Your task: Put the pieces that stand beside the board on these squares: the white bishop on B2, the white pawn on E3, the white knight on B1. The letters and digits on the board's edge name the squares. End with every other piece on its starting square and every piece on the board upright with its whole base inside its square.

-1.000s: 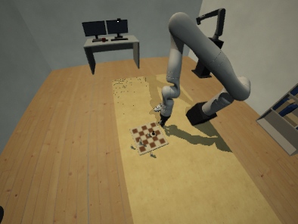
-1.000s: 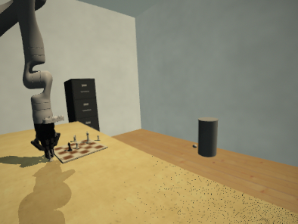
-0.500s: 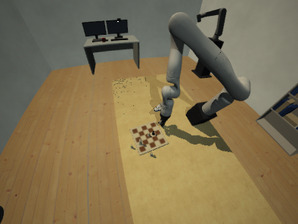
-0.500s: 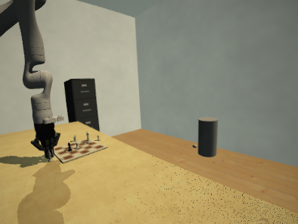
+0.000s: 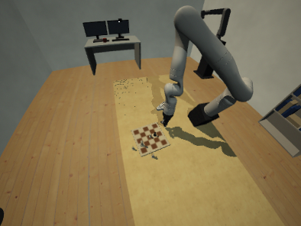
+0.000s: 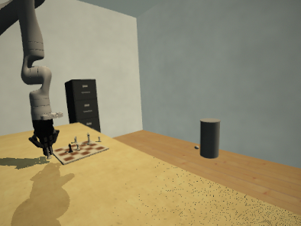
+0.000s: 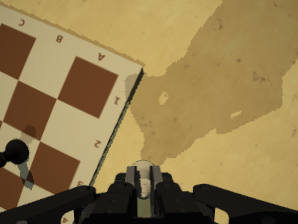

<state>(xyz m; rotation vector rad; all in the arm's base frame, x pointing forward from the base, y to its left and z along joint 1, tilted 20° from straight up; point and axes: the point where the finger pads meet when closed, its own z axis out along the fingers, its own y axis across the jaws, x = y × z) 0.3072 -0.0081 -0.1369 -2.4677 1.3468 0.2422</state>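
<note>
Right now my hand is 10 cm short of the black chess piece, 5 cm to the right of it and 2 cm above it. Also, from my hand: chessboard: 14 cm ahead, 5 cm to the left, 5 cm below.
</note>
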